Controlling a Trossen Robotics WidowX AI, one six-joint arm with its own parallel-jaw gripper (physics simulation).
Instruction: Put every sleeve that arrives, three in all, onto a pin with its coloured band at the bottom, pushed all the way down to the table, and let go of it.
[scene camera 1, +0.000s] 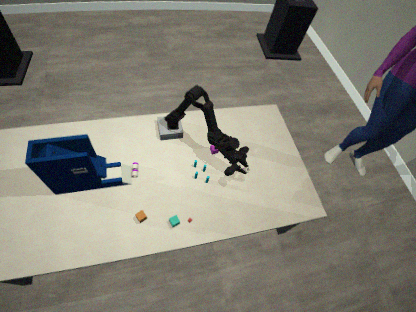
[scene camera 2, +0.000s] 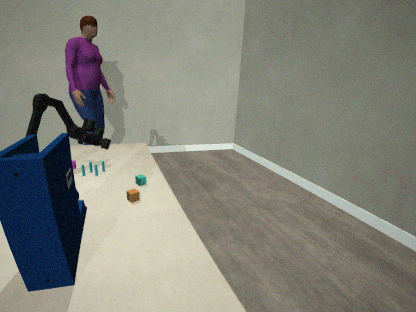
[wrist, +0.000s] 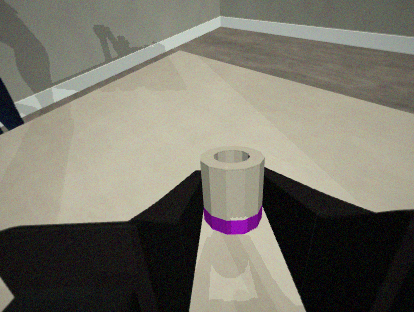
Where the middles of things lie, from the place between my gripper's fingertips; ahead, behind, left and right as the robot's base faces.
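Scene:
Measured from the blue dispenser (scene camera 2: 48, 228), my hand is 6 cm below it, and it is also 80 cm to the left of the dispenser and 5 cm past it.

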